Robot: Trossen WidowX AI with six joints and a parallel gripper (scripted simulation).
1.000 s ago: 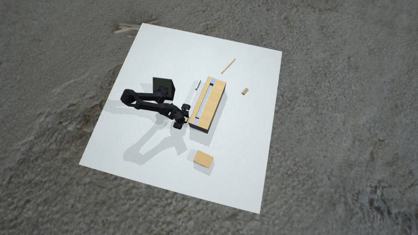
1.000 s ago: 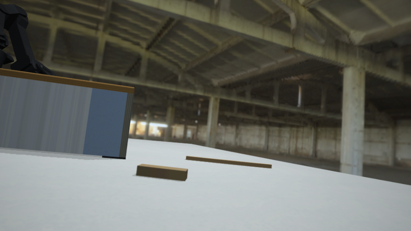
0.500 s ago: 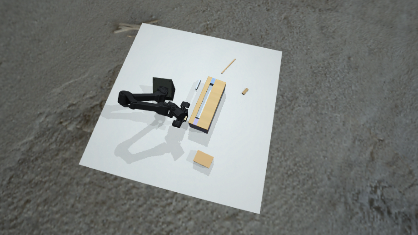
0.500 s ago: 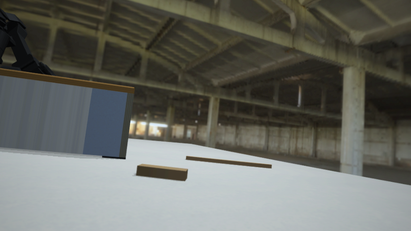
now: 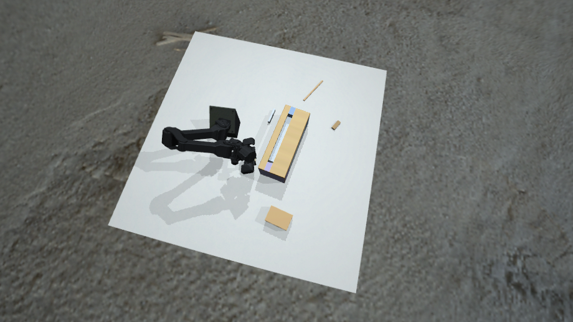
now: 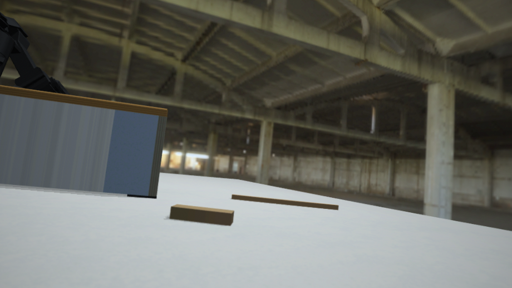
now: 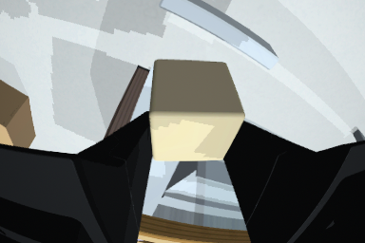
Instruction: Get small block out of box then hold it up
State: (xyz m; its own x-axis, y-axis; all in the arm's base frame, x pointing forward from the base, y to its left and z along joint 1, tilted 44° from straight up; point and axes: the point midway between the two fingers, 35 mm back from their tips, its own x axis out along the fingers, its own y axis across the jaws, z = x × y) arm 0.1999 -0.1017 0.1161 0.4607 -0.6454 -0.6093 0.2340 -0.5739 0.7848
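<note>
Now: gripper tip 10 mm past the pale yellow block and 10 mm below it. Round my gripper tip: flat tan plate (190 mm ahead, 250 mm to the right, 40 mm below); then small brown piece (390 mm ahead, 340 mm to the left, 70 mm below); then long box (90 mm ahead, 140 mm to the left, 10 mm below).
</note>
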